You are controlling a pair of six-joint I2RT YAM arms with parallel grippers.
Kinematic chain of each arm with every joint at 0, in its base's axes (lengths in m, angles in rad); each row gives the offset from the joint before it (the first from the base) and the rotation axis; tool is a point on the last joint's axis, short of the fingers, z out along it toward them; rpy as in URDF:
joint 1: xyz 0 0 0.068 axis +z
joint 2: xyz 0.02 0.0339 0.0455 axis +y
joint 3: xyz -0.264 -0.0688 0 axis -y
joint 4: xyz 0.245 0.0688 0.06 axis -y
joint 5: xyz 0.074 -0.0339 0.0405 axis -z
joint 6: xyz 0.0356 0 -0.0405 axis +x
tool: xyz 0 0 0 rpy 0 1.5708 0
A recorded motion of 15 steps. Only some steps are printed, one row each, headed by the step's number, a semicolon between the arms.
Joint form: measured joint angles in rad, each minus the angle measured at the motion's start. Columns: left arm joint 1, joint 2, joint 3, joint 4, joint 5, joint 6; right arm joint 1, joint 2, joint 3, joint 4, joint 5, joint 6.
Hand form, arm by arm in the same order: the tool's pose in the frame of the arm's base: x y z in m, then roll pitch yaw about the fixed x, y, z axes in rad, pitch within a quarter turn. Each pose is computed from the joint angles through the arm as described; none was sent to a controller.
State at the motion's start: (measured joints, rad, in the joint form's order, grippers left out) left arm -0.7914 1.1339 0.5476 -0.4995 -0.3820 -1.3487; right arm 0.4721 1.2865 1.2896 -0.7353 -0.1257 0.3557
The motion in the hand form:
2: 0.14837 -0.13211 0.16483 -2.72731 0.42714 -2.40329; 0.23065 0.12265 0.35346 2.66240 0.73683 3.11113
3: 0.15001 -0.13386 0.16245 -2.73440 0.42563 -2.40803; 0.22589 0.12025 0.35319 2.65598 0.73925 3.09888
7: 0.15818 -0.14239 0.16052 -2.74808 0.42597 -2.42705; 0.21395 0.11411 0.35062 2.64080 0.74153 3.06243
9: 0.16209 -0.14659 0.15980 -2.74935 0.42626 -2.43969; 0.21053 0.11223 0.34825 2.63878 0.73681 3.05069
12: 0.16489 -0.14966 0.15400 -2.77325 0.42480 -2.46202; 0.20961 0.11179 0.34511 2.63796 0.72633 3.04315
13: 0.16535 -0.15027 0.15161 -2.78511 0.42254 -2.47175; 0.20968 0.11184 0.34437 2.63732 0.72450 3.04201
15: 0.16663 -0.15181 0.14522 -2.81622 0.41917 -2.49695; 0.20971 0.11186 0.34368 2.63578 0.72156 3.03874
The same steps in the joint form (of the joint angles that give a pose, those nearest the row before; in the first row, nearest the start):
2: -0.0012 0.0359 -0.0080 0.0233 0.0107 -0.0023; 0.0008 -0.0443 -0.0374 0.0023 0.0092 0.0122
3: -0.0011 0.0549 -0.0061 0.0343 0.0126 -0.0011; 0.0015 -0.0660 -0.0542 0.0027 0.0137 0.0202
7: -0.0012 0.1186 0.0259 0.0583 0.0175 0.0122; 0.0038 -0.1217 -0.1015 0.0046 0.0298 0.0454
9: -0.0012 0.1457 0.0401 0.0744 0.0225 0.0240; 0.0042 -0.1377 -0.1194 0.0042 0.0355 0.0553
12: -0.0011 0.1839 0.0442 0.0908 0.0275 0.0362; 0.0046 -0.1419 -0.1320 0.0050 0.0370 0.0648
13: -0.0011 0.1961 0.0442 0.0935 0.0305 0.0404; 0.0046 -0.1419 -0.1347 0.0065 0.0366 0.0664
15: -0.0012 0.2289 0.0442 0.1018 0.0355 0.0526; 0.0046 -0.1419 -0.1370 0.0073 0.0366 0.0698

